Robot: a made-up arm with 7 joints. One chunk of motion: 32 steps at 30 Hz.
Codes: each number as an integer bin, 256 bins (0 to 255) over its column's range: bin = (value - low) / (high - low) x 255, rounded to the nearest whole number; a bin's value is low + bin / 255 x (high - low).
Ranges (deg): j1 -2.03..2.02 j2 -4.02..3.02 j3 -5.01..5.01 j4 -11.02..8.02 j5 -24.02..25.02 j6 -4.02..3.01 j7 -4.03..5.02
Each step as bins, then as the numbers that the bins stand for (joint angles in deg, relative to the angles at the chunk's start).
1 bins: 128 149 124 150 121 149 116
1 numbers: 0.00 0.09 -0.14 0.18 -0.75 0.09 0.09
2 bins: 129 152 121 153 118 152 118
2 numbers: 0.02 0.18 -0.26 0.40 -1.33 0.17 0.16
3 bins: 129 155 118 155 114 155 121
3 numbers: 0.02 0.26 -0.37 0.55 -2.10 0.25 0.26
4 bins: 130 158 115 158 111 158 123
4 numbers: 0.03 0.34 -0.49 0.78 -2.67 0.34 0.34
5 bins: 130 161 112 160 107 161 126
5 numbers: 0.03 0.42 -0.61 0.93 -3.44 0.42 0.44
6 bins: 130 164 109 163 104 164 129
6 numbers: 0.03 0.51 -0.73 1.15 -4.02 0.50 0.55
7 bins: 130 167 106 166 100 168 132
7 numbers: 0.03 0.59 -0.84 1.37 -4.79 0.61 0.65
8 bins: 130 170 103 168 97 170 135
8 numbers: 0.03 0.67 -0.96 1.52 -5.37 0.67 0.76
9 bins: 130 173 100 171 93 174 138
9 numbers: 0.03 0.76 -1.08 1.75 -6.13 0.78 0.87
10 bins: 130 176 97 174 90 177 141
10 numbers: 0.03 0.84 -1.20 1.97 -6.71 0.86 0.97
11 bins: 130 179 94 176 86 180 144
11 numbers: 0.03 0.92 -1.32 2.12 -7.48 0.94 1.08
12 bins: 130 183 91 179 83 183 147
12 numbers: 0.03 1.03 -1.43 2.35 -8.06 1.03 1.19
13 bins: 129 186 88 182 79 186 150
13 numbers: 0.02 1.12 -1.55 2.57 -8.83 1.11 1.29
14 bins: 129 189 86 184 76 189 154
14 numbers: 0.02 1.20 -1.63 2.72 -9.40 1.19 1.44
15 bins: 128 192 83 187 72 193 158
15 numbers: 0.00 1.28 -1.75 2.94 -10.17 1.30 1.58
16 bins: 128 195 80 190 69 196 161
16 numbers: 0.00 1.36 -1.87 3.17 -10.75 1.38 1.68
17 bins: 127 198 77 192 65 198 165
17 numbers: -0.01 1.45 -1.98 3.32 -11.52 1.44 1.83
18 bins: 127 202 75 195 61 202 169
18 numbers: -0.01 1.56 -2.06 3.54 -12.29 1.55 1.97
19 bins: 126 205 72 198 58 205 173
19 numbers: -0.03 1.64 -2.18 3.76 -12.87 1.63 2.11
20 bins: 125 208 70 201 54 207 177
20 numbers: -0.04 1.72 -2.26 3.99 -13.64 1.69 2.25
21 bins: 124 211 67 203 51 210 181
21 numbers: -0.06 1.81 -2.38 4.14 -14.21 1.77 2.39
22 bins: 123 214 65 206 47 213 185
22 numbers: -0.08 1.89 -2.46 4.36 -14.98 1.85 2.54
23 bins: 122 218 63 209 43 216 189
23 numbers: -0.09 2.00 -2.53 4.59 -15.75 1.93 2.68
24 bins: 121 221 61 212 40 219 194
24 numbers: -0.11 2.08 -2.61 4.81 -16.33 2.02 2.86
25 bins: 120 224 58 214 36 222 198
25 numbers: -0.12 2.16 -2.73 4.96 -17.10 2.10 3.00
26 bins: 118 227 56 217 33 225 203
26 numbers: -0.16 2.25 -2.81 5.18 -17.67 2.18 3.17
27 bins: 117 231 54 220 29 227 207
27 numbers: -0.17 2.36 -2.89 5.41 -18.44 2.24 3.32
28 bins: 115 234 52 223 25 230 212
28 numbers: -0.20 2.44 -2.97 5.63 -19.21 2.32 3.49
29 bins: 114 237 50 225 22 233 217
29 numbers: -0.22 2.52 -3.05 5.78 -19.79 2.40 3.67
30 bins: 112 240 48 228 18 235 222
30 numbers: -0.25 2.61 -3.12 6.00 -20.56 2.46 3.85
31 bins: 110 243 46 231 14 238 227
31 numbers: -0.28 2.69 -3.20 6.23 -21.33 2.54 4.03
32 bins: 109 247 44 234 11 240 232
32 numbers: -0.30 2.80 -3.28 6.45 -21.90 2.60 4.20
